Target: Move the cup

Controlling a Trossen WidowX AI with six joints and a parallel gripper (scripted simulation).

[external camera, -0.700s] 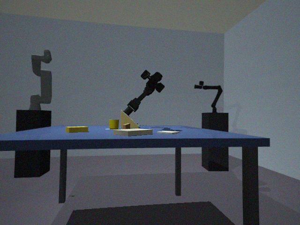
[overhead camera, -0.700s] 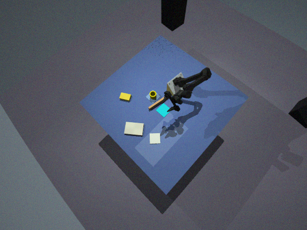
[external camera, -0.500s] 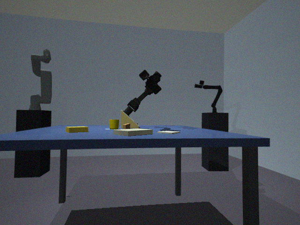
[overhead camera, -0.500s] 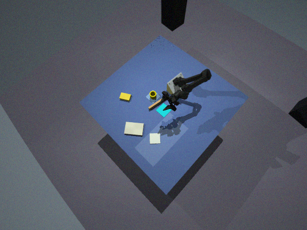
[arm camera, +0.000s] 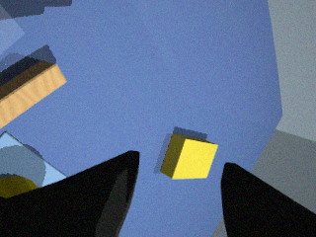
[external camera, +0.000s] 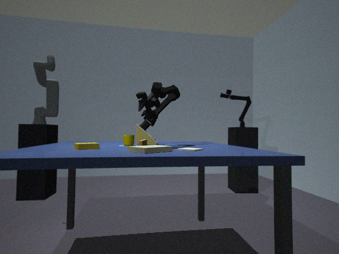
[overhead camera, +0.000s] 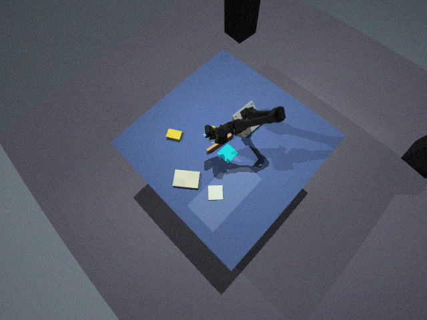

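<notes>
Now: the yellow cup 170 mm below my gripper tip, 110 mm behind it and 80 mm to the right of it. The rest, counted from my gripper tip: orange stick (190 mm below, 90 mm behind, 20 mm to the left); light blue pad (210 mm below, 100 mm behind, 80 mm to the right); cyan pad (210 mm below, 110 mm to the left, 90 mm behind).
</notes>
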